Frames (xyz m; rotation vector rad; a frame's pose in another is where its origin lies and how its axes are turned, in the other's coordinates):
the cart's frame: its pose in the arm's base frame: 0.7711 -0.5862 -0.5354 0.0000 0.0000 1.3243
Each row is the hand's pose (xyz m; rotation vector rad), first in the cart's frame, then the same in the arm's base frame.
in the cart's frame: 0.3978 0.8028 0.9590 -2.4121 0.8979 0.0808
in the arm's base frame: 0.0896 -0.0045 0.4236 -2.5556 -0.8068 0.5462
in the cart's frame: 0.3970 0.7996 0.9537 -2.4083 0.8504 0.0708
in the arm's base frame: 0.0925 -0.0061 0.4183 -2.5211 -0.8430 0.5519
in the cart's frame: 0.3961 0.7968 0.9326 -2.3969 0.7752 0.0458
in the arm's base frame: 0.0950 -0.0076 0.3972 -2.4597 -0.8960 0.5550
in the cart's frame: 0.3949 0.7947 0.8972 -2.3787 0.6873 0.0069
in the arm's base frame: 0.0968 -0.0093 0.3618 -2.3815 -0.9536 0.5508
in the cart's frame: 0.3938 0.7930 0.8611 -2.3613 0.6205 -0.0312
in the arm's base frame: 0.0982 -0.0108 0.3257 -2.3172 -0.9939 0.5404
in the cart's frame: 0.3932 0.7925 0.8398 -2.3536 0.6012 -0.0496
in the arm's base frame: 0.0985 -0.0115 0.3044 -2.2947 -1.0030 0.5322
